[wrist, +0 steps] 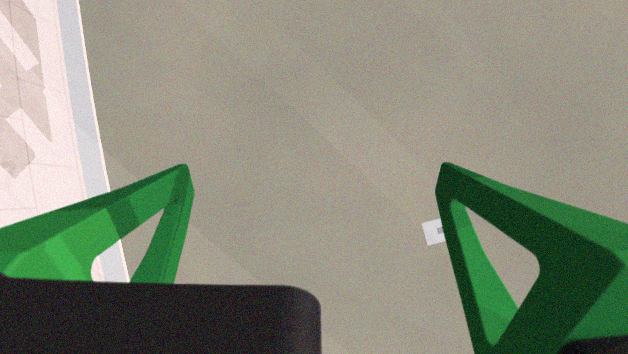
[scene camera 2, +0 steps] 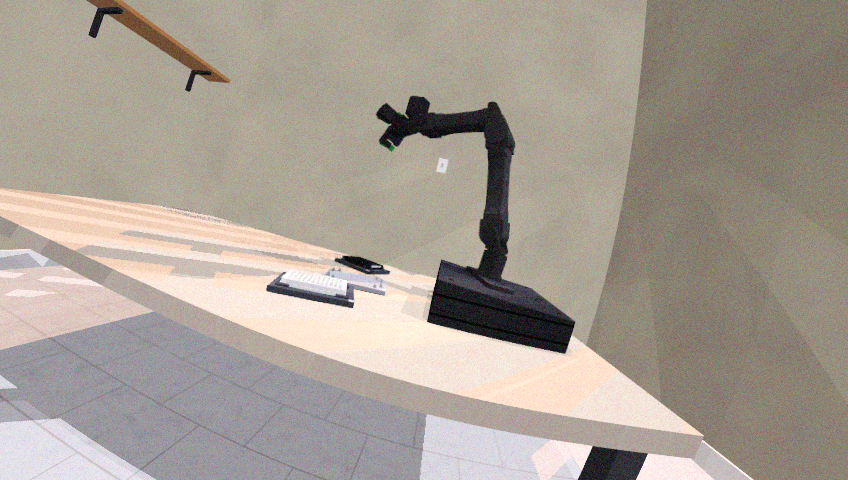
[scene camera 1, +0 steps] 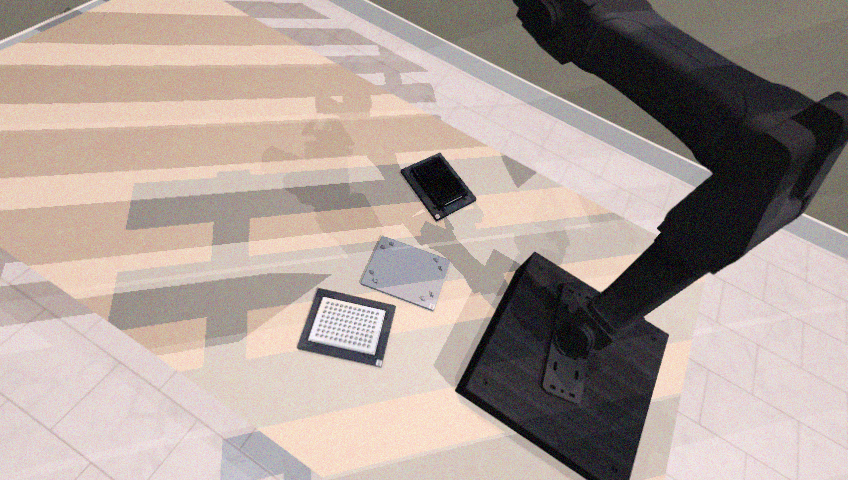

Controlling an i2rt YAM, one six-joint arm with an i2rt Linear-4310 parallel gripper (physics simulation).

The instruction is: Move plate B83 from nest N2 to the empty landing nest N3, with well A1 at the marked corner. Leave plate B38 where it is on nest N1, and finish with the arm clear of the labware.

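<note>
A white 96-well plate lies flat on a dark nest. A black plate sits on another dark nest. Between them lies the empty grey nest with small pins. Each nest has a pale mark at one corner. I cannot read plate or nest labels or find well A1. My gripper is open and empty, high above the table; its green fingers stand wide apart against the wall in the wrist view. It does not show in scene camera 1.
The arm stands on a black base block beside the nests, on a wooden table. Striped shadows cross the table. A wooden shelf hangs on the wall at upper left. A white wall plate is on the wall.
</note>
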